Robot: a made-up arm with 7 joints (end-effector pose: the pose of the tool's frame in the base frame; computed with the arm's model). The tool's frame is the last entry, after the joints. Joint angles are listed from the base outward.
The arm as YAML. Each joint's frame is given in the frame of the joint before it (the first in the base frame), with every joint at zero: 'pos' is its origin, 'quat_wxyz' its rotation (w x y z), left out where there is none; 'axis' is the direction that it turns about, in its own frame. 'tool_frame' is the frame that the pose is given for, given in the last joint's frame.
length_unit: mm
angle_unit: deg
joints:
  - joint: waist
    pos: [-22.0, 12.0, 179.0]
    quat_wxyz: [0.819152, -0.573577, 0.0, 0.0]
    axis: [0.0, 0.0, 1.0]
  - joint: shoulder
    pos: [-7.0, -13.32, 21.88]
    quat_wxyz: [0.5, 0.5, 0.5, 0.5]
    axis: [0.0, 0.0, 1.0]
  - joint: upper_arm
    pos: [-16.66, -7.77, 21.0]
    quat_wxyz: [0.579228, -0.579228, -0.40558, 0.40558]
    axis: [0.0, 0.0, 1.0]
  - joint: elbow
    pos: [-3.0, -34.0, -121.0]
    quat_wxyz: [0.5, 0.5, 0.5, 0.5]
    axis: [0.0, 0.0, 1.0]
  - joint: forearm
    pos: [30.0, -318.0, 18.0]
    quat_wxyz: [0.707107, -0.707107, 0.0, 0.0]
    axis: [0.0, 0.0, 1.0]
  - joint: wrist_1
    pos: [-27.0, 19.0, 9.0]
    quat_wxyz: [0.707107, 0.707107, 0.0, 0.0]
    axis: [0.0, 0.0, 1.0]
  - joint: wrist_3
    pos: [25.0, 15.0, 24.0]
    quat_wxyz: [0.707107, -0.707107, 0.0, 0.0]
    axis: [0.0, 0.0, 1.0]
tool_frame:
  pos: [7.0, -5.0, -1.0]
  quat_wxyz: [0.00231, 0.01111, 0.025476, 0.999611]
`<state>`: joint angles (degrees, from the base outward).
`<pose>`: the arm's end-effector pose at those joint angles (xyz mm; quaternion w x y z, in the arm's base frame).
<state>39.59 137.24 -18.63 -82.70 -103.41 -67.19 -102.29</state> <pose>235.9 305.1 38.1 0.6581 0.5941 -0.0690 0.4574</pose>
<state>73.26 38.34 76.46 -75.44 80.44 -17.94 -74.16</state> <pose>-104.0 398.9 216.1 0.5026 0.8445 -0.1794 0.0455</pose>
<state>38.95 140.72 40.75 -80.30 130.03 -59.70 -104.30</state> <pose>374.6 66.9 274.9 0.1023 0.7071 -0.6570 -0.2407</pose>
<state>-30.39 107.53 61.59 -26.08 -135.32 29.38 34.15</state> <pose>-14.5 344.5 431.7 0.2095 0.9568 0.1486 0.1365</pose>
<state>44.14 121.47 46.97 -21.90 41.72 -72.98 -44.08</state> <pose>169.6 378.7 403.1 0.0382 -0.7752 0.4205 0.4699</pose>
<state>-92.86 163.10 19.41 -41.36 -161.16 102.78 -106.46</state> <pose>-365.8 158.9 410.0 0.2723 -0.4724 0.5779 0.6072</pose>
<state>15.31 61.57 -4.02 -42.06 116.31 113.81 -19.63</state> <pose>104.5 377.5 11.7 0.8179 -0.4665 0.1990 0.2717</pose>
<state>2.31 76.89 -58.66 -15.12 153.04 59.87 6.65</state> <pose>24.5 394.0 61.4 0.6939 0.0177 -0.0400 0.7187</pose>
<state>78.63 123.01 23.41 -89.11 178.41 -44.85 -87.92</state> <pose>210.3 238.8 -48.2 0.7833 0.5219 -0.3353 -0.0411</pose>
